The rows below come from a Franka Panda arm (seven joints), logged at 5 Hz.
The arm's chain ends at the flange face. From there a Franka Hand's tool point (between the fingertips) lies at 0.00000 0.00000 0.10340 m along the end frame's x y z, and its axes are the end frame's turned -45 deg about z.
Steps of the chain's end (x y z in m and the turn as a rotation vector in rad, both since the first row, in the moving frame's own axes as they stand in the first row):
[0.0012 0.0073 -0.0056 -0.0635 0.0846 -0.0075]
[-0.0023 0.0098 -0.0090 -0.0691 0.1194 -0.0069]
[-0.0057 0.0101 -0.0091 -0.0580 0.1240 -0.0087]
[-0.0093 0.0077 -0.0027 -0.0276 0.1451 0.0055]
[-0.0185 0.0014 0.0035 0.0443 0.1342 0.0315]
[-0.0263 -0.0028 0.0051 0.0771 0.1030 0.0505]
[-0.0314 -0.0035 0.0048 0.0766 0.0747 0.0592]
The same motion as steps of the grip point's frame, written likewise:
[-0.0027 0.0168 -0.0062 -0.1047 0.0149 -0.0075]
[-0.0048 0.0190 -0.0100 -0.1333 0.0356 -0.0069]
[-0.0063 0.0164 -0.0101 -0.1287 0.0467 -0.0087]
[-0.0035 0.0115 -0.0038 -0.1221 0.0831 0.0055]
[-0.0012 -0.0053 0.0025 -0.0636 0.1262 0.0315]
[-0.0035 -0.0184 0.0042 -0.0183 0.1273 0.0505]
[-0.0087 -0.0245 0.0042 0.0013 0.1070 0.0592]

